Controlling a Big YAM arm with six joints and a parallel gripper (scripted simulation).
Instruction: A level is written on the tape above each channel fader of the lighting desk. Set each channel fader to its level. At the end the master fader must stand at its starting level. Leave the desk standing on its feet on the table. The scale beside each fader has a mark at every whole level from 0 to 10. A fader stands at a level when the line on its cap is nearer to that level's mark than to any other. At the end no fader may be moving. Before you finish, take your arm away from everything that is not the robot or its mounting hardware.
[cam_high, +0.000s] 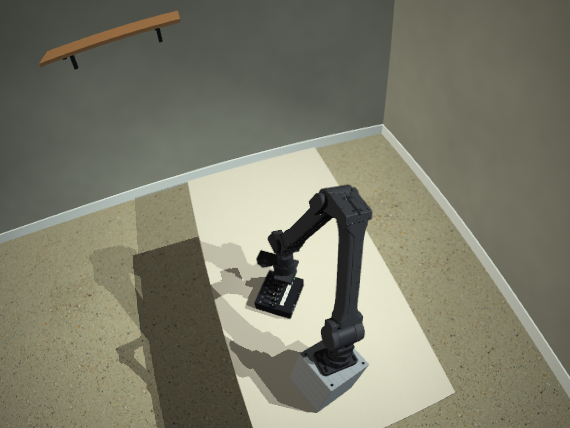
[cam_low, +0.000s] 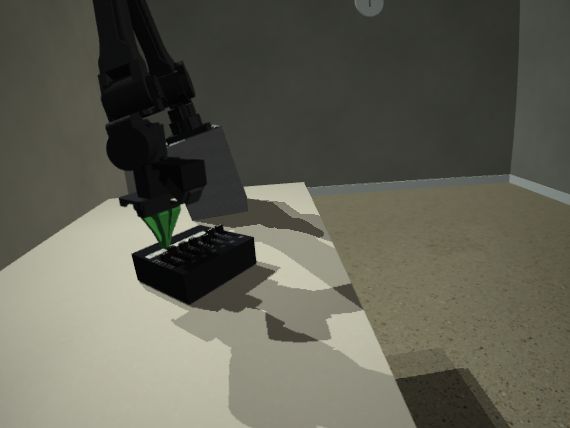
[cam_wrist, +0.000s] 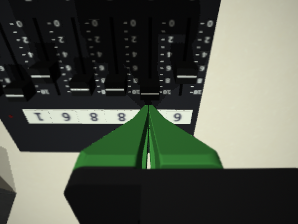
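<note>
The channel 2 fader lies 1 cm to the left of my hand and 1 cm ahead of it. Round my hand: master fader cap 9 cm to the left, 7 cm behind; channel 1 fader cap 4 cm ahead, 1 cm to the left.
</note>
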